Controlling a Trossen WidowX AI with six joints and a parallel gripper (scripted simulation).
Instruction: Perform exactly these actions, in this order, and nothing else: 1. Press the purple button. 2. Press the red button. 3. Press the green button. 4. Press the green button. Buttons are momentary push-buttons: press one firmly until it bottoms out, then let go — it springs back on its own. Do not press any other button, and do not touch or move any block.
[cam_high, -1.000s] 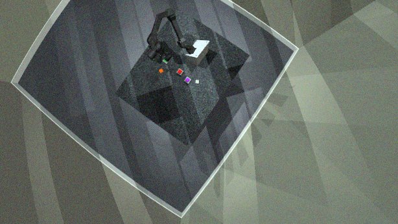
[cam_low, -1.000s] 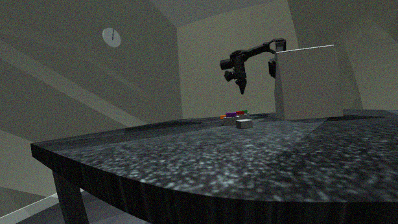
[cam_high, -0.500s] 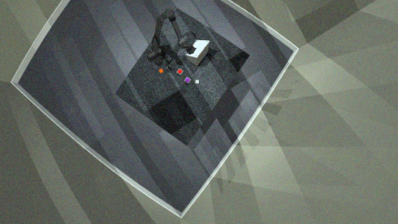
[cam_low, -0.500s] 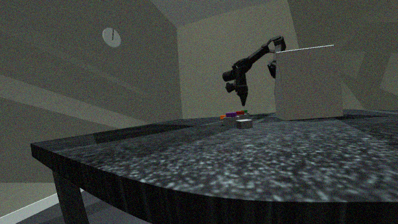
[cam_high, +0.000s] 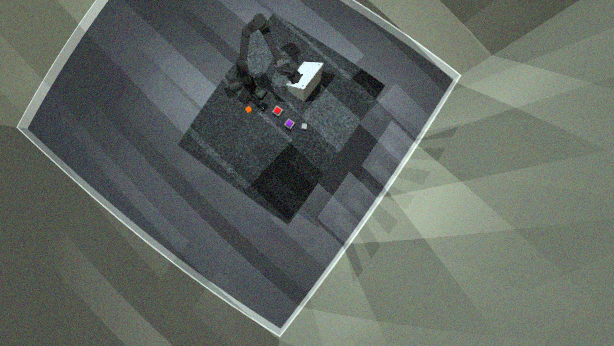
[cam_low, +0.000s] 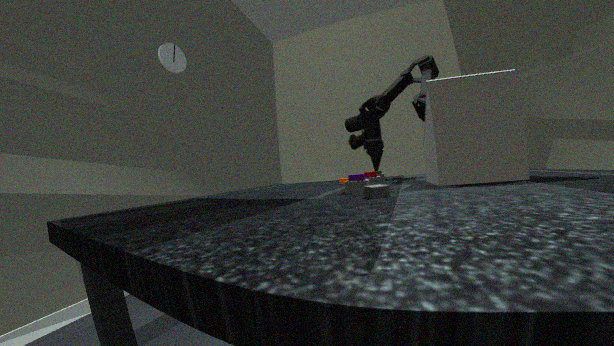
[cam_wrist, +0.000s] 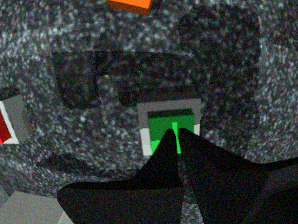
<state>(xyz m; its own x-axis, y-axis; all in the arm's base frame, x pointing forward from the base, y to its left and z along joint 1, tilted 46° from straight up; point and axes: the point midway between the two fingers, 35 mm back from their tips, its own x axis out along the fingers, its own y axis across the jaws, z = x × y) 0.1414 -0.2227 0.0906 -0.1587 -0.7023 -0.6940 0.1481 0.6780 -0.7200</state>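
Right now the green button is 10 mm below my gripper tip. Also, from my gripper tip: red button (40 mm ahead, 180 mm to the left); purple button (80 mm ahead, 280 mm to the left); orange block (110 mm ahead, 10 mm to the left, 30 mm below).
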